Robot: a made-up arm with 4 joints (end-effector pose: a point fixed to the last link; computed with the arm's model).
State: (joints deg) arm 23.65 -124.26 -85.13 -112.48
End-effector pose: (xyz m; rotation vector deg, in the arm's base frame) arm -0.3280 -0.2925 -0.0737 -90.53 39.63 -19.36
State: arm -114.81 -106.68 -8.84 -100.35
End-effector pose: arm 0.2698 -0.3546 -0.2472 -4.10 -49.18 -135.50
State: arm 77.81 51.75 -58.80 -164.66
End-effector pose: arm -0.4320 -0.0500 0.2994 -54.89 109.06 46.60
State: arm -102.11 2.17 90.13 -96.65
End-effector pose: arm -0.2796 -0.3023 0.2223 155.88 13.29 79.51
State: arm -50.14 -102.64 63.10 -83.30
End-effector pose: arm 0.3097 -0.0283 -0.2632 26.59 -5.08 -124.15
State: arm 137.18 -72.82 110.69 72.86
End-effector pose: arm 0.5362 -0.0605 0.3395 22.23 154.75 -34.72
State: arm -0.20 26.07 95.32 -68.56
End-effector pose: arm -0.2509 -0.1234 -0.3107 -68.92 6.34 -164.71
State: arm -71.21 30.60 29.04 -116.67
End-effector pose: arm 0.0667 -0.5162 0.2790 -113.18 -89.63 -76.69
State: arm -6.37 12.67 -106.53 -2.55
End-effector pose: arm 0.0957 -0.2014 0.5193 101.80 112.95 -83.70
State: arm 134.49 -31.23 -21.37 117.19
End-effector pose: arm 0.1317 -0.6861 -0.4113 -113.54 -60.58 -116.97
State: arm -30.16 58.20 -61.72 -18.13
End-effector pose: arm 0.1389 -0.4559 0.3748 -94.72 -50.62 66.42
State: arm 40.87 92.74 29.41 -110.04
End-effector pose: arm -0.4804 -0.2986 0.0668 79.28 49.70 100.77
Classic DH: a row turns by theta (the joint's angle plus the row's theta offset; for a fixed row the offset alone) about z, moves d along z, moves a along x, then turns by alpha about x. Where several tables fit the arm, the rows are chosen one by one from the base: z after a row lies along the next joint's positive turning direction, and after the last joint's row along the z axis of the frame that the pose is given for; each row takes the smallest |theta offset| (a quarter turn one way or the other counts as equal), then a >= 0, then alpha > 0; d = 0 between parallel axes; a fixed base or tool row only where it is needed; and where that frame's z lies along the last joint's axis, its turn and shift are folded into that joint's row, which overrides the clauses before.
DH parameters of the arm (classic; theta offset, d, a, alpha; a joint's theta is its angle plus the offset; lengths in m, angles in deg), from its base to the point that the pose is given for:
base (fixed): 0 0.002 0.0078 90
joint 1: -10.57 0.0364 -0.0577 137.81
joint 2: -84.38 -0.0846 -0.0681 -88.53
joint 3: 30.02 -0.2926 -0.0458 100.76
joint 4: 63.01 -1.1614 -0.0298 -20.59
tool (fixed): -62.43 0.7761 0 0

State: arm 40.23 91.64 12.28 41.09
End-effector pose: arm -0.7289 0.0538 0.0696 -96.84 29.67 -24.47
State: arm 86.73 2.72 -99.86 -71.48
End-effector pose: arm -0.3296 -0.0432 0.1299 31.43 96.74 -2.19
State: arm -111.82 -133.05 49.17 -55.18
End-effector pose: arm 0.0832 0.1453 -0.3747 2.78 8.75 -108.64
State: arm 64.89 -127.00 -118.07 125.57
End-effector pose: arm 0.2364 -0.5159 -0.3605 56.13 8.60 162.93
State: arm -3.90 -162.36 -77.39 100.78
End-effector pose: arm 0.2935 -0.6583 -0.0284 90.46 99.17 109.38
